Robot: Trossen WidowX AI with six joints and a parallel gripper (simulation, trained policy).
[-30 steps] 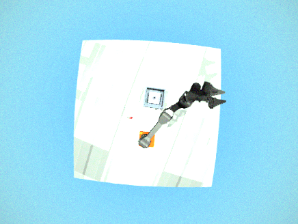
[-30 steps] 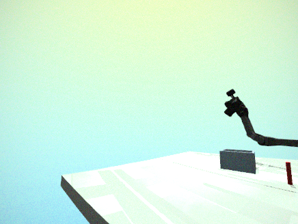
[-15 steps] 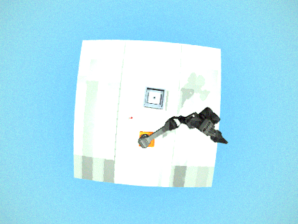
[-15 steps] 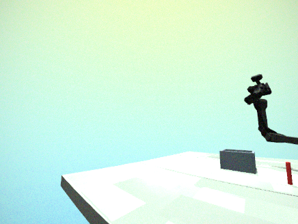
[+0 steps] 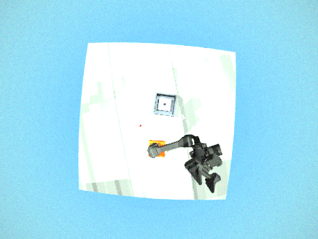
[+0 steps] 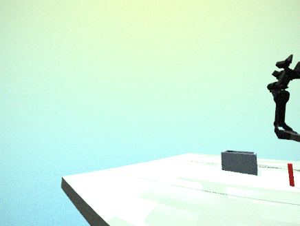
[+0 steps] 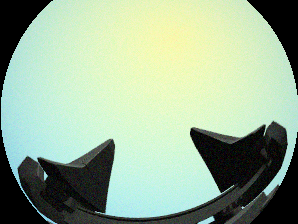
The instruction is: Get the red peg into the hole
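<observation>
Now: gripper tip 630 mm above the red peg, 310 mm to the right of it and 240 mm short of it. From my gripper tip the other things lie so: grey box 650 mm below, 390 mm ahead, 110 mm to the left; grey plate 630 mm below, 390 mm ahead, 110 mm to the left.
</observation>
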